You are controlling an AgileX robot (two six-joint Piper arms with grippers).
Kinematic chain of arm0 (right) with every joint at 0, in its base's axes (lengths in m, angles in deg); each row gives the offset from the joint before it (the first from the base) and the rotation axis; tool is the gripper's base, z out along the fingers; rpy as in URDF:
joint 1: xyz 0 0 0.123 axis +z
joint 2: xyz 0 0 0 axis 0.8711 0.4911 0
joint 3: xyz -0.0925 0.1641 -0.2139 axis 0.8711 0.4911 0
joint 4: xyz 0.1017 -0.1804 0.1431 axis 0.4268 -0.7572 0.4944
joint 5: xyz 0 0 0 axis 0.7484 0.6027 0.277
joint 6: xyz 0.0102 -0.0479 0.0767 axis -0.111 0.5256 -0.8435
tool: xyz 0 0 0 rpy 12.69 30.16 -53.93
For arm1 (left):
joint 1: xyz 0 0 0.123 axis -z
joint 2: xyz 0 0 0 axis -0.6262 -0.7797 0
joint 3: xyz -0.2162 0.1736 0.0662 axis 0.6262 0.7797 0
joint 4: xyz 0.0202 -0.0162 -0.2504 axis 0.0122 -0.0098 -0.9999
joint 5: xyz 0 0 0 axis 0.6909 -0.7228 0.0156
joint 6: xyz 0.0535 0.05 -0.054 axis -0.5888 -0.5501 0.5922
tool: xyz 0 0 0 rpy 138.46 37.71 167.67
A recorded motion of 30 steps. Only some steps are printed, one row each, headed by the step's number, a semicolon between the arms.
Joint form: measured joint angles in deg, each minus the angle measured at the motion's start. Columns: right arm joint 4, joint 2, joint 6, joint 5, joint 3, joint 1; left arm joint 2, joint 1, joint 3, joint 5, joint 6, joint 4.
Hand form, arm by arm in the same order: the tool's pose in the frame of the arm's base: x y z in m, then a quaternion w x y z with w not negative. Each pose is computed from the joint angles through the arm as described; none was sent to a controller.
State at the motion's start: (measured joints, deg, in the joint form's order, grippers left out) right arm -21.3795 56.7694 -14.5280 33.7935 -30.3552 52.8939; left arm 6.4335 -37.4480 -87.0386 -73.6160 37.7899 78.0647
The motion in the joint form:
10: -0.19 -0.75 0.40 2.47 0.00 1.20; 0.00 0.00 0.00 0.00 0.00 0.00
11: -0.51 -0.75 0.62 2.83 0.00 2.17; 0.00 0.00 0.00 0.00 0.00 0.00
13: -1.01 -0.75 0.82 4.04 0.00 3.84; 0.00 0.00 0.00 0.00 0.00 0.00
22: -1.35 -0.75 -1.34 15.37 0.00 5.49; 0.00 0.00 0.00 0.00 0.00 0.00
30: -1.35 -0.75 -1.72 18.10 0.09 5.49; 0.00 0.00 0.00 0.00 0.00 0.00
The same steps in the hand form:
10: 0.0565 -0.0069 0.1958 0.69452 0.04770 0.71697 -0.03635; 0.0529 -0.0036 0.1741 0.60419 0.01574 0.79646 -0.01857
11: 0.0566 -0.0060 0.1953 0.69239 0.03869 0.71968 -0.03396; 0.0529 -0.0036 0.1741 0.60419 0.01574 0.79646 -0.01857
13: 0.0566 -0.0046 0.1934 0.68502 0.02488 0.72754 -0.02861; 0.0529 -0.0036 0.1741 0.60419 0.01574 0.79646 -0.01857
22: 0.0538 -0.0042 0.1757 0.61051 0.03343 0.79120 -0.01243; 0.0529 -0.0036 0.1741 0.60419 0.01574 0.79646 -0.01857
30: 0.0526 -0.0044 0.1710 0.59091 0.03780 0.80577 -0.01149; 0.0529 -0.0036 0.1741 0.60419 0.01574 0.79646 -0.01857

